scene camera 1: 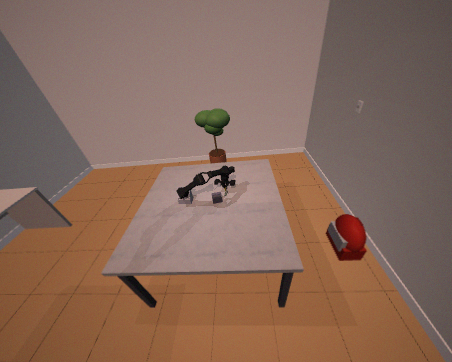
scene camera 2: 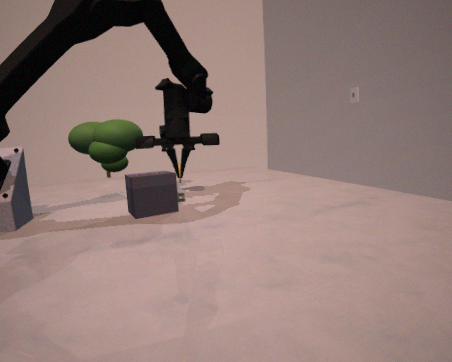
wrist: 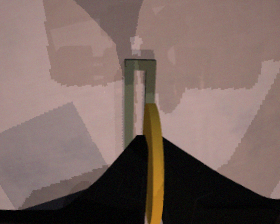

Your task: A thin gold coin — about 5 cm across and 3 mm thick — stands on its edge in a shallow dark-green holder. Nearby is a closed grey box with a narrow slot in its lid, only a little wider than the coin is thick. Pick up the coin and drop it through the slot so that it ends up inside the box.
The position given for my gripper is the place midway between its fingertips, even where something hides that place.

My gripper [scene camera 2: 180, 177] carries a gold coin.
My gripper is seen too in the wrist view [wrist: 147, 144].
